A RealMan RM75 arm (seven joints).
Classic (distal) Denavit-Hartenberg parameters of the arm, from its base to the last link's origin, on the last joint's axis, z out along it. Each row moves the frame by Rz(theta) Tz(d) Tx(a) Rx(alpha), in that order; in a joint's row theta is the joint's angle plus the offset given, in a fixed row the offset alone. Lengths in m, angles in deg.
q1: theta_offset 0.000  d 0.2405  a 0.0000  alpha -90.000
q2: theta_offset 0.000  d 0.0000  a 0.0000  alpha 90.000
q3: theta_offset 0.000  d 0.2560  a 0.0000  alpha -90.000
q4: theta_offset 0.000  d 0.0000  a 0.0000  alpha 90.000
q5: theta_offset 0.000  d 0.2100  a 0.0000  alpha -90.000
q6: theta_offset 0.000  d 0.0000  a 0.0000  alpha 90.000
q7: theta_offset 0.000  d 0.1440  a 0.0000  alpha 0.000
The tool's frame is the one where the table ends.
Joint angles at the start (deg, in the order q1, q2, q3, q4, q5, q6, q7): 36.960 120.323 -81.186 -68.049 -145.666 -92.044 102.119
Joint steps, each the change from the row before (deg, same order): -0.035 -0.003 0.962 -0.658 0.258 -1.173 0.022; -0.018 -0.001 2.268 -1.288 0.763 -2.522 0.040; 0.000 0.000 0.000 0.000 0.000 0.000 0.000; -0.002 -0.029 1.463 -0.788 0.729 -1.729 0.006; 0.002 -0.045 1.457 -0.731 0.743 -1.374 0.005; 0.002 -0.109 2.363 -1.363 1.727 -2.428 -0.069; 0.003 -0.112 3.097 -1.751 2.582 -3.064 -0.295; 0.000 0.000 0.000 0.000 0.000 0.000 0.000; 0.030 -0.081 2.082 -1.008 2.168 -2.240 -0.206
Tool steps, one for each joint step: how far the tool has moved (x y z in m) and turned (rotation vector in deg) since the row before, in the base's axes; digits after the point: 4 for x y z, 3 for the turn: -0.0015 -0.0006 0.0035 -0.094 0.579 -0.473; -0.0034 -0.0014 0.0076 -0.191 1.530 -1.113; 0.0000 0.0000 0.0000 0.000 0.000 0.000; -0.0024 -0.0013 0.0049 -0.291 1.164 -0.712; -0.0023 -0.0006 0.0048 -0.001 1.229 -0.576; -0.0051 -0.0015 0.0082 -0.221 2.431 -0.635; -0.0071 -0.0023 0.0107 -0.351 3.495 -0.329; 0.0000 0.0000 0.0000 0.000 0.000 0.000; -0.0052 -0.0025 0.0070 -0.589 2.687 -0.099
